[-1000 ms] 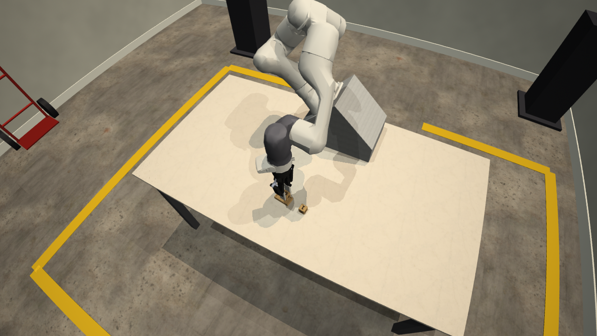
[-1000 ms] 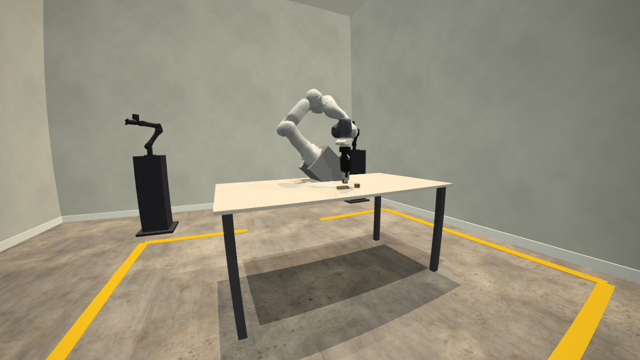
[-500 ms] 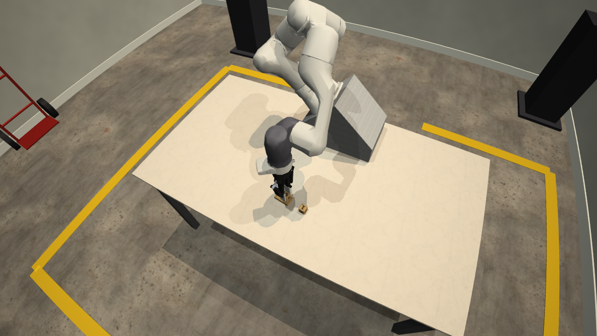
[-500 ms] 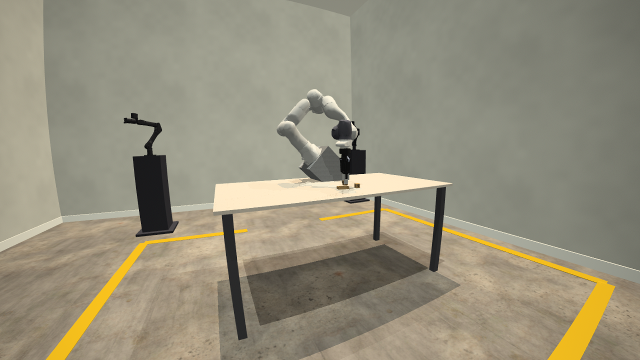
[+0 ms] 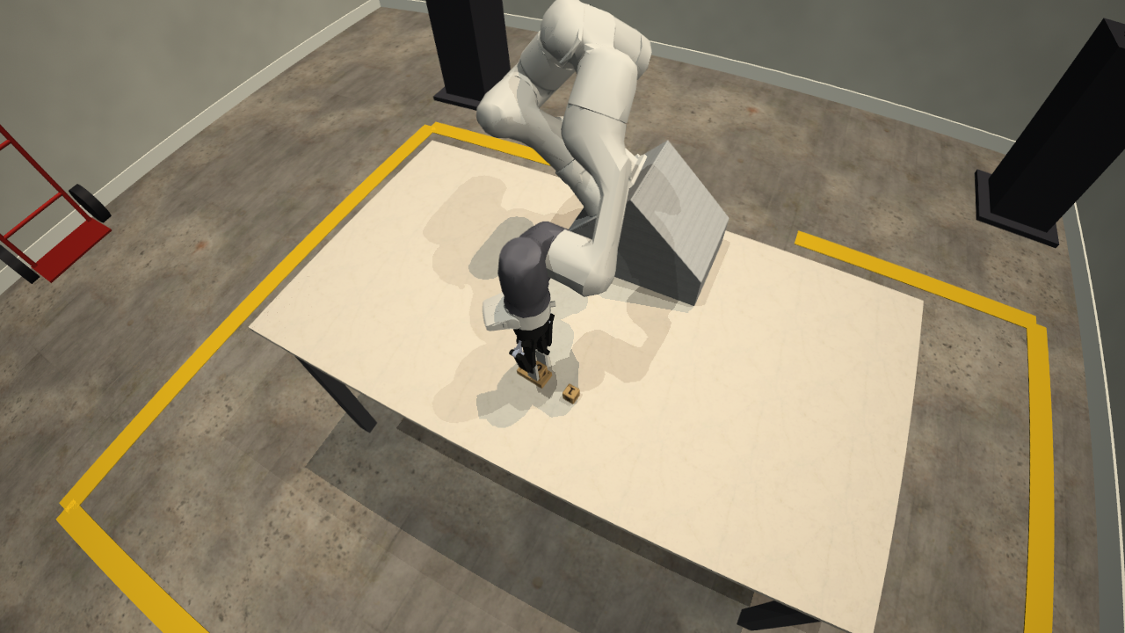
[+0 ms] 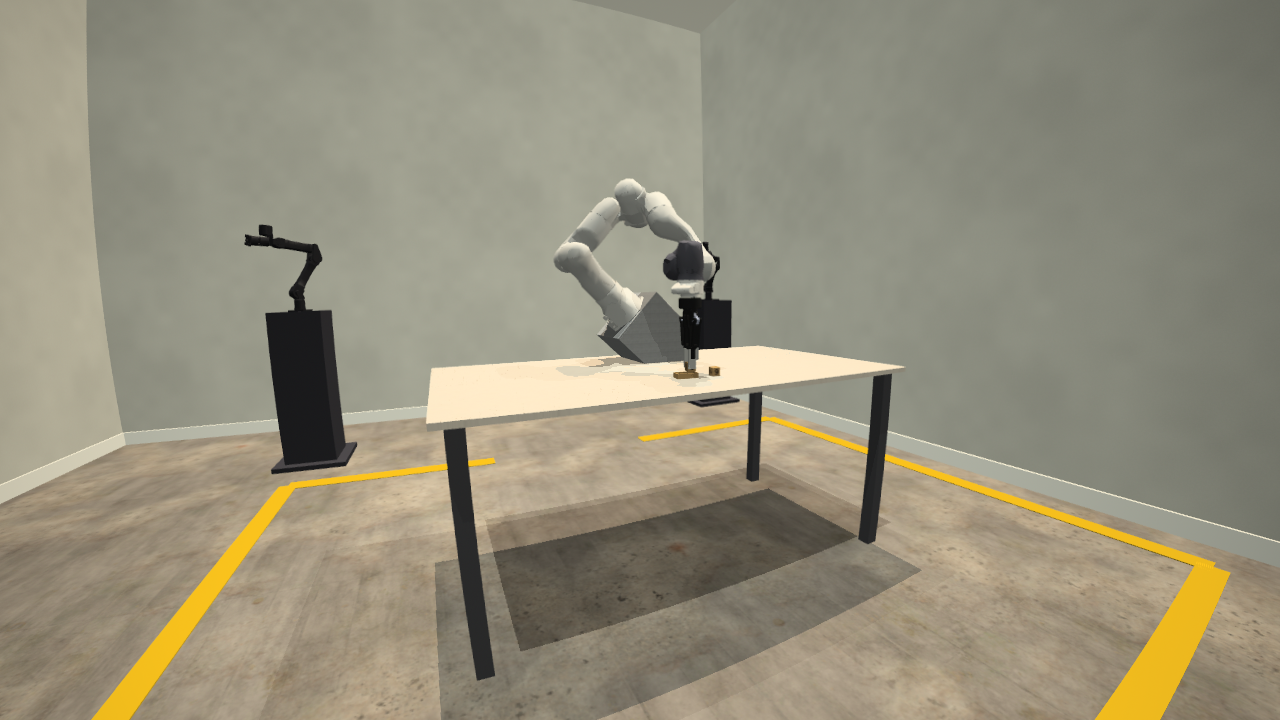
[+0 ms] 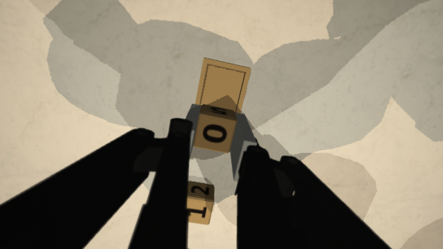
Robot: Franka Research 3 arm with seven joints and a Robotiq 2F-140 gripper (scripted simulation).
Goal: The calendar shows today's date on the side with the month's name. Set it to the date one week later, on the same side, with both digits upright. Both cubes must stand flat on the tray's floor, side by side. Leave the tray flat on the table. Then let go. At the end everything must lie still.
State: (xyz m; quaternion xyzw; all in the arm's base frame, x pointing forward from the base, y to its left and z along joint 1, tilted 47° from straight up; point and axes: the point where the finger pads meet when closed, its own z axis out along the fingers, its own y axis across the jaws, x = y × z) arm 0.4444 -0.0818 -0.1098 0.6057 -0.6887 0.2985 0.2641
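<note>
The wooden digit cube is 30 mm below my hand. The rest, counted from my hand: wooden tray: 50 mm below, 10 mm to the right.
</note>
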